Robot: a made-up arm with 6 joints. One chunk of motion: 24 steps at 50 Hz.
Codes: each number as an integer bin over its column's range. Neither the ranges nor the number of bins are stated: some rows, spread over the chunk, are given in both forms.
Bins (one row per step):
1: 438 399 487 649 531 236
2: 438 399 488 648 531 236
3: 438 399 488 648 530 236
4: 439 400 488 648 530 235
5: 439 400 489 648 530 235
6: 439 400 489 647 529 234
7: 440 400 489 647 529 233
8: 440 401 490 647 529 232
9: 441 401 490 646 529 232
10: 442 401 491 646 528 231
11: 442 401 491 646 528 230
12: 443 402 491 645 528 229
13: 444 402 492 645 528 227
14: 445 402 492 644 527 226
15: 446 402 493 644 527 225
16: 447 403 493 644 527 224
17: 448 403 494 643 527 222
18: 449 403 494 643 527 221
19: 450 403 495 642 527 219
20: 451 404 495 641 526 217
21: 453 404 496 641 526 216
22: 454 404 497 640 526 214
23: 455 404 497 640 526 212
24: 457 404 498 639 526 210
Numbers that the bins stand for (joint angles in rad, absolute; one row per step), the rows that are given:
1: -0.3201 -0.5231 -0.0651 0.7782 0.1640 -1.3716
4: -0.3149 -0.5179 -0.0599 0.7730 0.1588 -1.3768
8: -0.3097 -0.5127 -0.0494 0.7678 0.1536 -1.3924
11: -0.2993 -0.5127 -0.0442 0.7626 0.1483 -1.4028
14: -0.2837 -0.5075 -0.0390 0.7522 0.1431 -1.4236
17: -0.2681 -0.5023 -0.0286 0.7469 0.1431 -1.4444
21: -0.2420 -0.4971 -0.0182 0.7365 0.1379 -1.4757
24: -0.2212 -0.4971 -0.0078 0.7261 0.1379 -1.5069
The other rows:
2: -0.3201 -0.5231 -0.0599 0.7730 0.1640 -1.3716
3: -0.3201 -0.5231 -0.0599 0.7730 0.1588 -1.3716
5: -0.3149 -0.5179 -0.0547 0.7730 0.1588 -1.3768
6: -0.3149 -0.5179 -0.0547 0.7678 0.1536 -1.3820
7: -0.3097 -0.5179 -0.0547 0.7678 0.1536 -1.3872
9: -0.3045 -0.5127 -0.0494 0.7626 0.1536 -1.3924
10: -0.2993 -0.5127 -0.0442 0.7626 0.1483 -1.3976
12: -0.2941 -0.5075 -0.0442 0.7574 0.1483 -1.4080
13: -0.2889 -0.5075 -0.0390 0.7574 0.1483 -1.4184
15: -0.2785 -0.5075 -0.0338 0.7522 0.1431 -1.4288
16: -0.2733 -0.5023 -0.0338 0.7522 0.1431 -1.4340
18: -0.2629 -0.5023 -0.0286 0.7469 0.1431 -1.4496
19: -0.2577 -0.5023 -0.0234 0.7417 0.1431 -1.4601
20: -0.2525 -0.4971 -0.0234 0.7365 0.1379 -1.4705
22: -0.2368 -0.4971 -0.0130 0.7313 0.1379 -1.4861
23: -0.2316 -0.4971 -0.0130 0.7313 0.1379 -1.4965

